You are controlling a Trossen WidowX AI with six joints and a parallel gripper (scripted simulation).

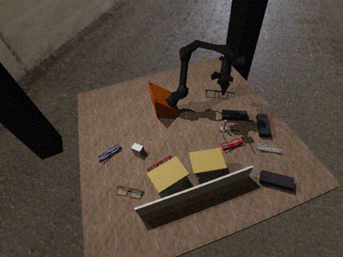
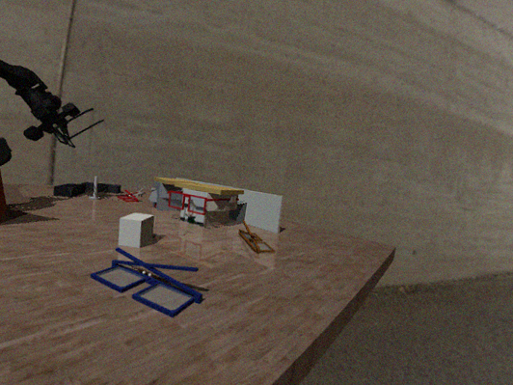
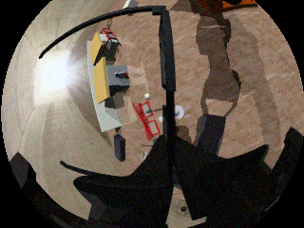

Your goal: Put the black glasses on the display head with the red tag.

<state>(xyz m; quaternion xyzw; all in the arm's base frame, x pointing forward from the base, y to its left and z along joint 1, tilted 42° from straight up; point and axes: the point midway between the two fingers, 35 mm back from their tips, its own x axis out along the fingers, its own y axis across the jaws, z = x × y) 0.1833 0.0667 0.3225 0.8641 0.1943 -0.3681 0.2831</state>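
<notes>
Right now the stand is 18 cm below my gripper tip, 9 cm ahead of it and 2 cm to the right of it. Round my gripper tip: white cube 57 cm to the right, 18 cm below, 1 cm ahead; then white panel 39 cm ahead, 38 cm to the right, 15 cm below.
</notes>
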